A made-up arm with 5 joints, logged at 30 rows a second.
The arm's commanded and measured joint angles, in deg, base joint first. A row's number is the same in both.
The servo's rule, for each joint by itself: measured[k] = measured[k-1] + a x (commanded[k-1-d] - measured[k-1]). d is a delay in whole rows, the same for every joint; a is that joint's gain. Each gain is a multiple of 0.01, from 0.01 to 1. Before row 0 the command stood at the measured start. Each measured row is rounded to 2 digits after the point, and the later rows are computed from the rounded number. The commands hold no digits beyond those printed.
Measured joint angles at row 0: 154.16, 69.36, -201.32, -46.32, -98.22
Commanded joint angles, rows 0 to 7: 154.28, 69.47, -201.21, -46.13, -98.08; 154.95, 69.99, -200.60, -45.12, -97.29; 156.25, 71.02, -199.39, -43.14, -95.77; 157.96, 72.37, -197.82, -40.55, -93.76; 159.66, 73.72, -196.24, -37.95, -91.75; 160.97, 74.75, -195.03, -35.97, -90.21; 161.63, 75.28, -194.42, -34.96, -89.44; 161.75, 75.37, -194.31, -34.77, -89.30
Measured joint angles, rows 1 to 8: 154.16, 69.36, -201.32, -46.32, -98.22; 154.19, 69.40, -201.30, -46.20, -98.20; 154.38, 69.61, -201.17, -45.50, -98.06; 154.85, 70.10, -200.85, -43.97, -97.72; 155.63, 70.89, -200.30, -41.75, -97.13; 156.64, 71.88, -199.57, -39.28, -96.32; 157.72, 72.88, -198.75, -37.13, -95.40; 158.70, 73.72, -197.97, -35.72, -94.51
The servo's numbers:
d 1
a 0.25 0.35 0.18 0.65 0.15

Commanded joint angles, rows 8 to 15: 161.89, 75.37, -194.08, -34.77, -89.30; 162.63, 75.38, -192.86, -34.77, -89.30; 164.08, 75.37, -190.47, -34.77, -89.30; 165.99, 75.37, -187.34, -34.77, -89.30; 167.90, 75.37, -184.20, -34.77, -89.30; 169.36, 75.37, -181.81, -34.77, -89.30; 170.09, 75.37, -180.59, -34.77, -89.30; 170.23, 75.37, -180.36, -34.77, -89.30
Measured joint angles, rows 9 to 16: 159.46, 74.30, -197.31, -35.10, -93.73; 160.07, 74.67, -196.73, -34.89, -93.07; 160.71, 74.92, -196.03, -34.81, -92.50; 161.55, 75.08, -195.03, -34.78, -92.02; 162.66, 75.18, -193.65, -34.77, -91.61; 163.97, 75.25, -191.95, -34.77, -91.26; 165.32, 75.29, -190.12, -34.77, -90.97; 166.51, 75.32, -188.40, -34.77, -90.72
